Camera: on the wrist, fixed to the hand. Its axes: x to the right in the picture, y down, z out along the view.
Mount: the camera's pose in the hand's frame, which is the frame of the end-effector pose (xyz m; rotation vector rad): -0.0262 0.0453 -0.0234 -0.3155 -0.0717 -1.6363
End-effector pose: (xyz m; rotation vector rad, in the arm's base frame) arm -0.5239 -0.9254 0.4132 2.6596 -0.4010 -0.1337
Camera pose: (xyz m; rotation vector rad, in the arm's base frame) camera -0.5569 -0.9467 0.4550 1.9652 1.6429 -0.6693
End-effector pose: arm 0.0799 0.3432 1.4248 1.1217 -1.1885 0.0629
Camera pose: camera 0.0590 0.3954 1.4362 1.4937 -0.0438 -1.3547
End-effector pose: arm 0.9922 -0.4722 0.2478 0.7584 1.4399 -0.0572
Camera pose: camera 0.9888 -0.4362 0.2923 -0.8103 1.5884 -1.0510
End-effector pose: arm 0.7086 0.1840 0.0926 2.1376 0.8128 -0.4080
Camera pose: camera 0.7199 0.1697 0.1469 0.7328 2.2507 -1.0176
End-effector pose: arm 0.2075 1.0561 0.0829 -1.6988 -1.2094 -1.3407
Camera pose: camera 0.2398 1.0118 0.0662 0.4393 1.9504 1.6913
